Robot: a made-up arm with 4 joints.
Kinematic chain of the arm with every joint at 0, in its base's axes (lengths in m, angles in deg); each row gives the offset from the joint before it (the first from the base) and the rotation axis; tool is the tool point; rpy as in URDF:
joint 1: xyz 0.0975 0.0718 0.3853 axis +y
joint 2: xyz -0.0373 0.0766 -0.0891 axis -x
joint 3: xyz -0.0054 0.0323 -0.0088 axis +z
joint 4: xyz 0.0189 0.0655 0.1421 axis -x
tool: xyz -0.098 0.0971 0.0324 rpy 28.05 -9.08 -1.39
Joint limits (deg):
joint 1: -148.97..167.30
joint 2: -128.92..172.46
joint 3: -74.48..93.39
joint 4: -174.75..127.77
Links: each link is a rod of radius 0.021 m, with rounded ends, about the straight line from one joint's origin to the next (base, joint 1, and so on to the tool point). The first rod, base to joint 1, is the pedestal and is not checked.
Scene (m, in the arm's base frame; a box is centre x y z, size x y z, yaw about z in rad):
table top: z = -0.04
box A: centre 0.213 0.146 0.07 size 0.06 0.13 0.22 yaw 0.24
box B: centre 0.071 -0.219 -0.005 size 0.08 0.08 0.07 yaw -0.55
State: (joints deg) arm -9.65 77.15 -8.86 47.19
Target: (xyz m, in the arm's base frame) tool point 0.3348 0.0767 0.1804
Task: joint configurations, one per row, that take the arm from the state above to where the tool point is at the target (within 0.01 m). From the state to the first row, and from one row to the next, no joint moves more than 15 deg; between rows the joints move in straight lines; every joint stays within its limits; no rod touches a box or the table.
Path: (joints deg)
1: -18.02 63.04 -19.30 54.89
2: -26.38 48.93 -29.74 62.58
3: -34.75 34.82 -40.19 70.28
4: -43.12 20.71 -50.63 77.97
5: -44.73 34.70 -47.78 73.08
6: -46.35 48.69 -44.92 68.18
7: -47.96 62.68 -42.07 63.28
8: -49.57 76.67 -39.22 58.38
9: -51.19 90.66 -36.37 53.48
10: -52.80 104.65 -33.51 48.59
11: -54.42 118.64 -30.66 43.69
12: -56.03 132.63 -27.81 38.79

